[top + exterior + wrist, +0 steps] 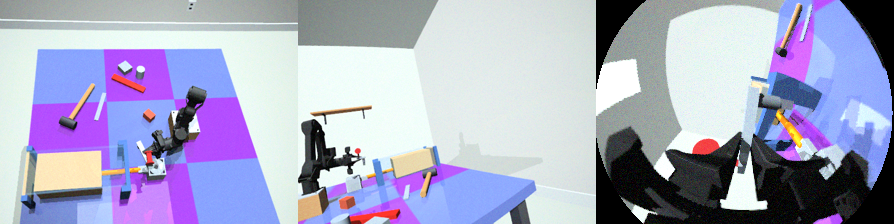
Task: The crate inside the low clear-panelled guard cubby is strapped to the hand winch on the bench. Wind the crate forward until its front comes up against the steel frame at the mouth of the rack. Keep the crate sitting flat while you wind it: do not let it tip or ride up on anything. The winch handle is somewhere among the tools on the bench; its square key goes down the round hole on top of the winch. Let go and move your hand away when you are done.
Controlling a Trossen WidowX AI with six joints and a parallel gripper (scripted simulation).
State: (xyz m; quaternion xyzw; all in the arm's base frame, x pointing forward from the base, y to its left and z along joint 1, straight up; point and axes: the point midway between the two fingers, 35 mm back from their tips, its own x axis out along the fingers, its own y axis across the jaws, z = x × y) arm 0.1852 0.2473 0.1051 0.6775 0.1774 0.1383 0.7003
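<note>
The red knob lies 40 mm to the left of my gripper tip, 40 mm above it and 30 mm behind it. Round my gripper tip: winch handle (10 mm to the left, 10 mm behind, 10 mm above); winch (180 mm below, 100 mm behind, 10 mm to the left); grey strip (350 mm to the right, 270 mm ahead, 210 mm below).
</note>
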